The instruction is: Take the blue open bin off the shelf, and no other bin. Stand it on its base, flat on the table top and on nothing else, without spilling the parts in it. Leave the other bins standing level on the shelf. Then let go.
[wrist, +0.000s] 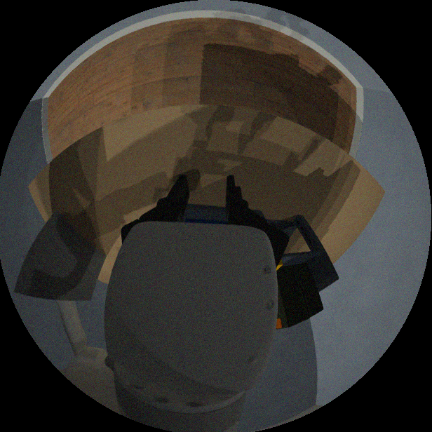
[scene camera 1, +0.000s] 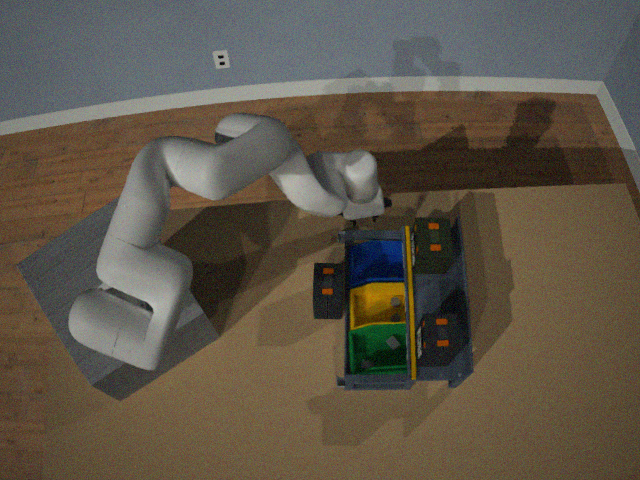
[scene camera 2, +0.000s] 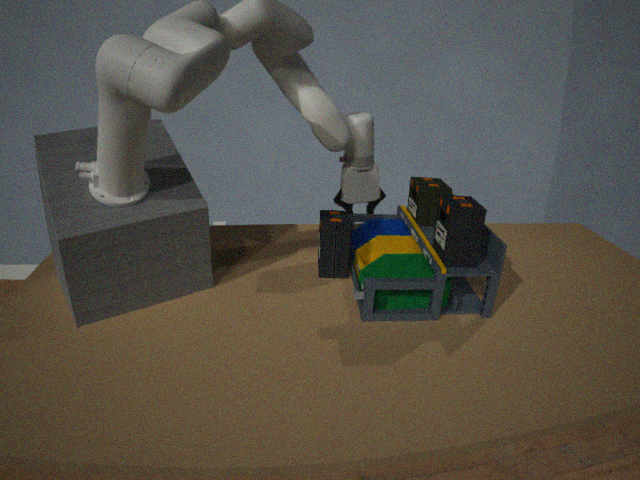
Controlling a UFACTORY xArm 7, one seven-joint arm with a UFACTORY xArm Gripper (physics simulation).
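Places are measured from the arm's base along level axes (x ahead, y left, z up), in millimetres.
Pixels of known places: gripper, fingertip midpoint: (scene camera 1: 363, 218) (scene camera 2: 360, 222); arm's base, link origin: (scene camera 2: 119, 184).
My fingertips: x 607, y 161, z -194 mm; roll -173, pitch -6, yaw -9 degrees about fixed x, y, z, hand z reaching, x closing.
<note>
Ahead of a thing's pixels: the offset from my fingertips to its top centre. "spot": to the spot under its first point. Level surfaces: height alone.
The blue bin {dx +6, dy -143, dz +40 mm} (scene camera 1: 377, 263) (scene camera 2: 385, 226) sits in the shelf {spot: dx -108, dy -422, dz +43 mm} (scene camera 1: 377, 382) (scene camera 2: 400, 283) at its far end, beside the yellow bin {dx -25, dy -249, dz +40 mm} (scene camera 1: 368, 308) (scene camera 2: 385, 243). The green bin {dx -57, dy -348, dz +40 mm} (scene camera 1: 369, 351) (scene camera 2: 395, 266) is at the near end. A strip of the blue bin (wrist: 206, 221) shows behind the fingers in the wrist view. My gripper (scene camera 1: 364, 222) (scene camera 2: 360, 210) (wrist: 206, 184) is partly open and empty, pointing down by the shelf's far end rail, with the fingers apart. Parts in the blue bin cannot be made out; grey parts show in the other two.
A black case {dx -148, dy -176, dz +91 mm} (scene camera 1: 328, 305) (scene camera 2: 334, 248) stands on the table {dz -41 mm} (scene camera 1: 206, 413) (scene camera 2: 258, 387) left of the shelf. A dark green case {dx +101, dy -171, dz +158 mm} (scene camera 1: 433, 263) (scene camera 2: 428, 204) (wrist: 300, 295) and a black case {dx +28, dy -390, dz +181 mm} (scene camera 1: 442, 356) (scene camera 2: 462, 237) stand on the shelf's raised part, behind a yellow rail {dx +22, dy -265, dz +71 mm} (scene camera 1: 410, 304) (scene camera 2: 421, 237).
</note>
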